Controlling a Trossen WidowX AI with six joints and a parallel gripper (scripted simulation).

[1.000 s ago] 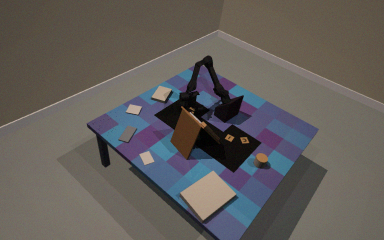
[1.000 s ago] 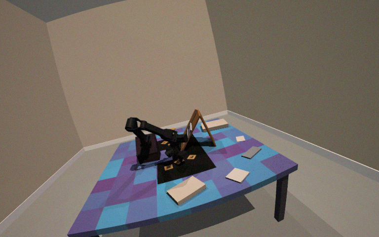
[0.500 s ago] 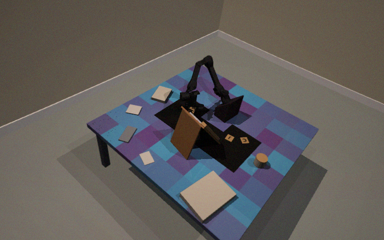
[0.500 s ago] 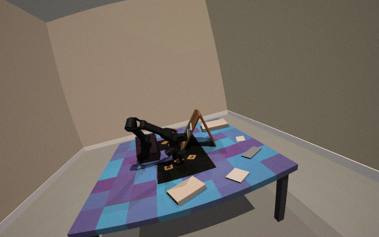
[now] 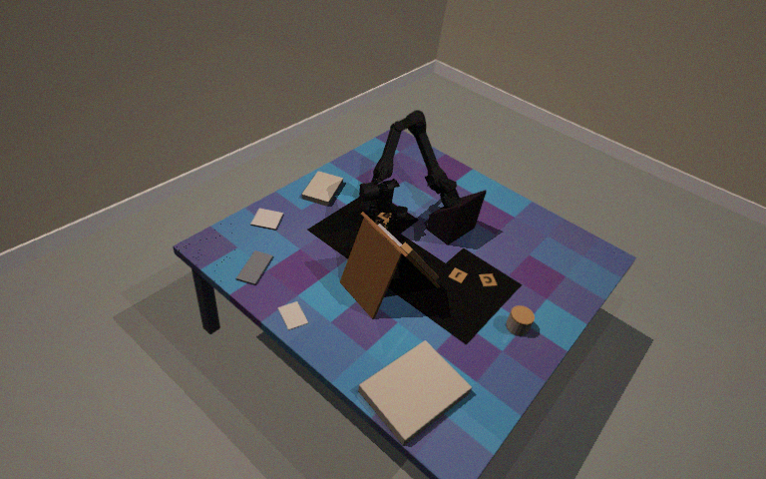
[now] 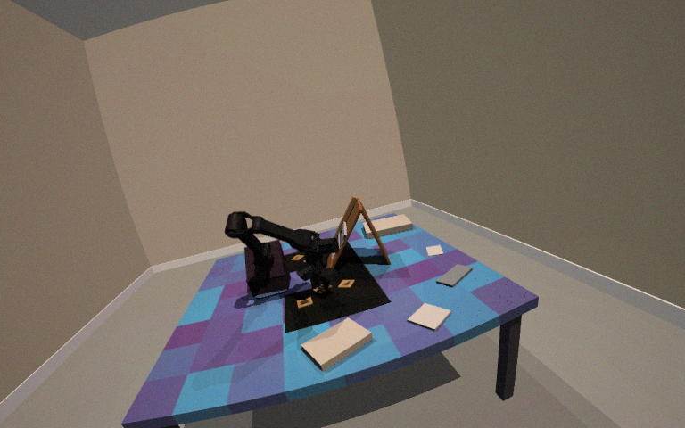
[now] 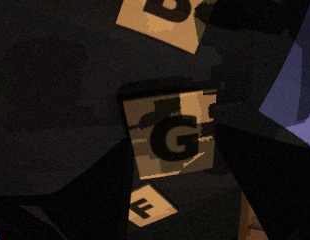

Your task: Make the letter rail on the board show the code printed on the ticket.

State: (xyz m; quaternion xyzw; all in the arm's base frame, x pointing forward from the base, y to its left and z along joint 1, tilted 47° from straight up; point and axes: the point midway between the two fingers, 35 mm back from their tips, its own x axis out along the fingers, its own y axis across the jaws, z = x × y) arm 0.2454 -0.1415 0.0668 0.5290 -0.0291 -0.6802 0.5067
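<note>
Right now the ticket is 230 mm to the left of my gripper tip, 70 mm ahead of it and 60 mm above it. From my gripper tip the other things lie so: tan letter tile (right at my gripper tip); then black mat (180 mm to the left, 40 mm behind, 20 mm below); then grey card (520 mm ahead, 90 mm to the right, 20 mm below).
</note>
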